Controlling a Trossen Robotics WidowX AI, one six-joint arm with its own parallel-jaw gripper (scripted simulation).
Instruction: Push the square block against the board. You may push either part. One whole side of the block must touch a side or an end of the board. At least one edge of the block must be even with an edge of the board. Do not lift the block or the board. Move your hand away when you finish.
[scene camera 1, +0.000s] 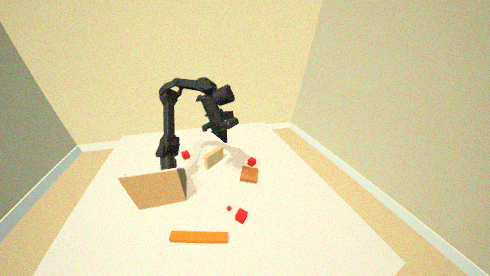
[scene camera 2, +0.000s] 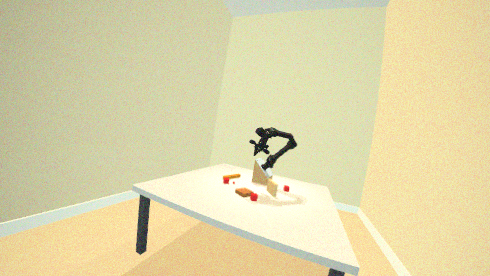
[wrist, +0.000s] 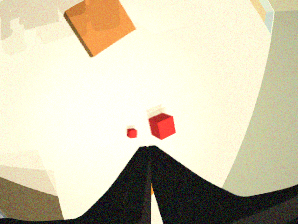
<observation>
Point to the gripper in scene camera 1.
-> At 226, 142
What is the gripper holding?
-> Nothing.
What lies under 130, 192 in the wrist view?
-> The gripper.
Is the gripper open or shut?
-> Shut.
</observation>
